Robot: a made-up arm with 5 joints. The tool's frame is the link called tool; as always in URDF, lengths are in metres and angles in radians. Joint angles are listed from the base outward. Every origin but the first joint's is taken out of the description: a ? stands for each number. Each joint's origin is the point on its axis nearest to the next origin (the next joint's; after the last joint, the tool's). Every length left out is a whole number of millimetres.
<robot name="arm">
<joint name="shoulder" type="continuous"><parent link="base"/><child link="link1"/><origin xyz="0.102 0.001 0.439" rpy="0 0 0"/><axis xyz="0 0 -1"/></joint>
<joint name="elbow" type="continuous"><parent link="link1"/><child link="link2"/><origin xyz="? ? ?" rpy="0 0 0"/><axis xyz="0 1 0"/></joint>
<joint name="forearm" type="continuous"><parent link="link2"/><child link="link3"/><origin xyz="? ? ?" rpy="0 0 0"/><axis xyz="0 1 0"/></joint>
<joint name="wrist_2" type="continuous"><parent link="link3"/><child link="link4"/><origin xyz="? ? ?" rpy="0 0 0"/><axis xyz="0 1 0"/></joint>
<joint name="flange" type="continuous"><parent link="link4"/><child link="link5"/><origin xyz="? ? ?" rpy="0 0 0"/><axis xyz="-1 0 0"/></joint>
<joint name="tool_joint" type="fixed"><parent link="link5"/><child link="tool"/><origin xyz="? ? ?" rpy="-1.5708 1.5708 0"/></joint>
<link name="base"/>
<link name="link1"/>
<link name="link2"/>
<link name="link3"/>
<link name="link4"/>
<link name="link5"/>
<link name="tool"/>
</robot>
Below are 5 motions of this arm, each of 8 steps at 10 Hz.
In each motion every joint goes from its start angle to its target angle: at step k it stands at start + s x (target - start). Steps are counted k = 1, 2, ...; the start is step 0. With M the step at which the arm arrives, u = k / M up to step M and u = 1 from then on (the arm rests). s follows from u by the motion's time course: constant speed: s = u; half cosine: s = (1 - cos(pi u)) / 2; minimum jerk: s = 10 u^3 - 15 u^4 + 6 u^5.
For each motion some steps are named. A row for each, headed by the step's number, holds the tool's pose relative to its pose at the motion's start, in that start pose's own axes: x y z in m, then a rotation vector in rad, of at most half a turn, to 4 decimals.
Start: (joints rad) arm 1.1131 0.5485 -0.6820 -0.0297 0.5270
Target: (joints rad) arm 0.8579 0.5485 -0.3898 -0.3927 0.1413
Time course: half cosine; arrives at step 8
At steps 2, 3, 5, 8:
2: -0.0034 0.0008 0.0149 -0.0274 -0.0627 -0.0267
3: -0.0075 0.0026 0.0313 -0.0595 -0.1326 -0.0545
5: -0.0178 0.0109 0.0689 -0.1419 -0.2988 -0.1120
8: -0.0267 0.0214 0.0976 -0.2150 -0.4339 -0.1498

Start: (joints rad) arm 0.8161 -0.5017 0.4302 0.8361 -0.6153
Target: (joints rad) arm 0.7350 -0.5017 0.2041 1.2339 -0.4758
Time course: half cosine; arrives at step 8
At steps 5, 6, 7, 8:
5: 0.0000 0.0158 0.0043 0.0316 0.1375 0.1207
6: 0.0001 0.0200 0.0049 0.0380 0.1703 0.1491
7: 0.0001 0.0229 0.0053 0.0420 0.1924 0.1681
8: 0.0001 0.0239 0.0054 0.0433 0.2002 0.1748

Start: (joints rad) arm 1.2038 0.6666 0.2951 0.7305 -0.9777
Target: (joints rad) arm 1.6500 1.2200 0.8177 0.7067 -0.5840
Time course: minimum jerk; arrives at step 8
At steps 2, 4, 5, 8:
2: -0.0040 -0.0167 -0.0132 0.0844 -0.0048 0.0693
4: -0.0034 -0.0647 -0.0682 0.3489 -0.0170 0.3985
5: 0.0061 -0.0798 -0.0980 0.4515 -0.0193 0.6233
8: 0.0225 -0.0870 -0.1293 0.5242 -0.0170 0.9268

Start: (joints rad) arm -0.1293 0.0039 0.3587 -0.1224 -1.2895
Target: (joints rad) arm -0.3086 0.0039 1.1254 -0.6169 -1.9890
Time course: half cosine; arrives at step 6
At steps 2, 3, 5, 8:
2: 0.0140 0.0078 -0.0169 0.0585 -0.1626 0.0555
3: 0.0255 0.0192 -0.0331 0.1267 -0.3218 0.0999
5: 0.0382 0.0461 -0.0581 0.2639 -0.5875 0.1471
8: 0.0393 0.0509 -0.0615 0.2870 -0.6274 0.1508

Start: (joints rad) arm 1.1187 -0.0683 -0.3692 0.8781 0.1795
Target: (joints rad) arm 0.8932 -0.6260 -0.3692 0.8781 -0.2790
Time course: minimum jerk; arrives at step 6
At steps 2, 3, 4, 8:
2: -0.0112 0.0347 0.0094 -0.0282 -0.0784 -0.1218
3: -0.0192 0.0851 0.0187 -0.0899 -0.1940 -0.2854
4: -0.0185 0.1367 0.0230 -0.1767 -0.3162 -0.4410
8: -0.0126 0.1737 0.0227 -0.2546 -0.4078 -0.5473

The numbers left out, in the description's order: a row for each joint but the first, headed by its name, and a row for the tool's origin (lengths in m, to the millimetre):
elbow: -0.004 0.002 0
forearm: 0.068 0 0.22
wrist_2: 0.116 0 -0.013
flange: 0.057 0 0.01
tool: 0 0.011 -0.029

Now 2 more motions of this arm.
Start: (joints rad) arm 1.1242 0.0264 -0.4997 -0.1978 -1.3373
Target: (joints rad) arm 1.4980 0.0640 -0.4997 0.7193 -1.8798
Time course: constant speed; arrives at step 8
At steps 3, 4, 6, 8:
3: -0.0283 -0.0063 -0.0280 0.3709 -0.1344 -0.0762
4: -0.0389 -0.0066 -0.0373 0.4910 -0.1864 -0.1241
6: -0.0617 -0.0041 -0.0553 0.7217 -0.2988 -0.2519
8: -0.0858 0.0031 -0.0721 0.9356 -0.4199 -0.4196

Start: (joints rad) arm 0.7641 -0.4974 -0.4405 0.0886 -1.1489
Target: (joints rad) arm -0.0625 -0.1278 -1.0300 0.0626 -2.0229
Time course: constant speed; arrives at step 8
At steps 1, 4, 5, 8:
1: 0.0042 -0.0055 0.0068 -0.0528 -0.1878 0.0516
4: 0.0163 -0.0154 0.0274 -0.1733 -0.7608 0.2284
5: 0.0201 -0.0165 0.0339 -0.2009 -0.9540 0.2942
8: 0.0311 -0.0141 0.0522 -0.2442 -1.5367 0.5112

